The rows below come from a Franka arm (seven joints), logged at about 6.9 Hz.
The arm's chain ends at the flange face. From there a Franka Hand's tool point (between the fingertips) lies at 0.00 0.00 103.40 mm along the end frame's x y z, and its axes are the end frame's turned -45 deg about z.
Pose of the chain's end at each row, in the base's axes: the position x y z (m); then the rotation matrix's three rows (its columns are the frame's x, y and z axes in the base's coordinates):
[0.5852, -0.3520, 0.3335], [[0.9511, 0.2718, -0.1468], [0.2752, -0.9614, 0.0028], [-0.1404, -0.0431, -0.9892]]
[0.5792, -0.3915, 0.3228], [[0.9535, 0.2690, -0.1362], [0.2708, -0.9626, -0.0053], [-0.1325, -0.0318, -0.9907]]
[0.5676, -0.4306, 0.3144], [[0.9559, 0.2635, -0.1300], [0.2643, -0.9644, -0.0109], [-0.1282, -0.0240, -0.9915]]
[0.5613, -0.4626, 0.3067], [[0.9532, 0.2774, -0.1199], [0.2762, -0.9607, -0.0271], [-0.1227, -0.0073, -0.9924]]
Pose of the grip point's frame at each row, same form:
[0.5700, -0.3517, 0.2312], [[0.4803, 0.8647, -0.1468], [0.8744, -0.4852, 0.0028], [-0.0688, -0.1298, -0.9892]]
[0.5651, -0.3920, 0.2204], [[0.4840, 0.8644, -0.1362], [0.8721, -0.4892, -0.0053], [-0.0712, -0.1162, -0.9907]]
[0.5542, -0.4317, 0.2119], [[0.4896, 0.8622, -0.1300], [0.8688, -0.4950, -0.0109], [-0.0737, -0.1076, -0.9915]]
[0.5489, -0.4654, 0.2041], [[0.4779, 0.8702, -0.1199], [0.8746, -0.4840, -0.0271], [-0.0816, -0.0919, -0.9924]]

